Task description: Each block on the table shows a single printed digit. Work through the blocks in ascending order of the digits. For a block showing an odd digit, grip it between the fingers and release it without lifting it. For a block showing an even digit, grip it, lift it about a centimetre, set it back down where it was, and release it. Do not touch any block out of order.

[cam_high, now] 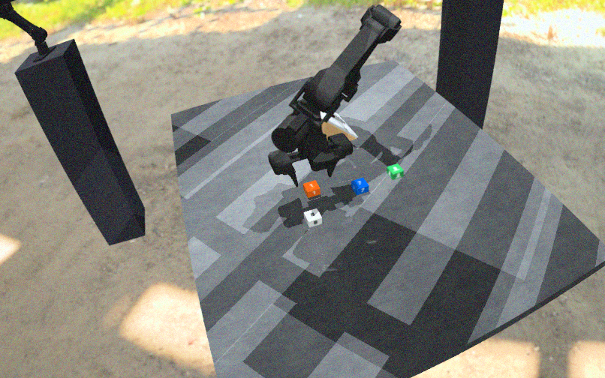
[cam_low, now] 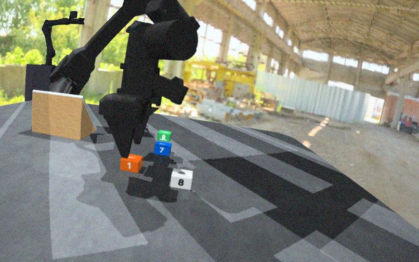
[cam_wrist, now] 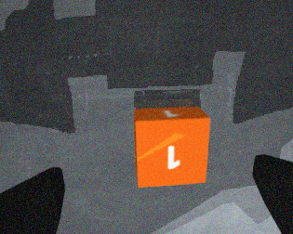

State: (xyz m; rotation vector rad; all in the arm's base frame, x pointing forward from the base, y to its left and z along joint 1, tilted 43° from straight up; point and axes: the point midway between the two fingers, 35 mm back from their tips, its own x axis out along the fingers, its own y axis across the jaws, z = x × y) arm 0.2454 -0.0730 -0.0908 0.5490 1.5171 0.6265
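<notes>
The orange block marked 1 lies 2 cm below my gripper tip and 1 cm to the right of it. From my gripper tip the other things lie so: white block marked 8: 10 cm ahead, 3 cm to the right, 2 cm below; then blue block marked 7: 10 cm to the left, 4 cm ahead, 2 cm below; then green block: 21 cm to the left, 3 cm ahead, 2 cm below.
</notes>
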